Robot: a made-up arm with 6 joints. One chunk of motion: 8 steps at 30 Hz.
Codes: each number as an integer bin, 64 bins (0 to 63) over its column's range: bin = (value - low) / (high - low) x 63, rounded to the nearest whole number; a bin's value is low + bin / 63 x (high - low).
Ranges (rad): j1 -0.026..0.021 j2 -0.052..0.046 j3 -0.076..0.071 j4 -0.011..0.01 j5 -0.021..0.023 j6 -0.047..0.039
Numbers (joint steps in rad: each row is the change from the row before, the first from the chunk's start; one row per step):
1: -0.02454 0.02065 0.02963 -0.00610 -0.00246 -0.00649
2: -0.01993 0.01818 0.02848 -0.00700 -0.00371 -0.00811
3: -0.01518 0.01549 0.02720 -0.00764 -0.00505 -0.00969
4: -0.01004 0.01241 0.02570 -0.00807 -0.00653 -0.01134
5: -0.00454 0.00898 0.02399 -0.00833 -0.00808 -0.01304
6: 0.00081 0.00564 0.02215 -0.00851 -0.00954 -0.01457
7: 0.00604 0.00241 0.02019 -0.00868 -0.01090 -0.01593
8: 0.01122 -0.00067 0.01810 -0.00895 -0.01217 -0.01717
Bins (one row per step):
1: 2 47 45 15 27 30
2: 8 45 45 12 25 28
3: 15 43 44 10 23 27
4: 21 41 44 9 21 26
5: 29 39 43 8 18 25
6: 36 37 42 7 16 24
7: 43 35 41 7 14 23
8: 50 33 40 6 13 22

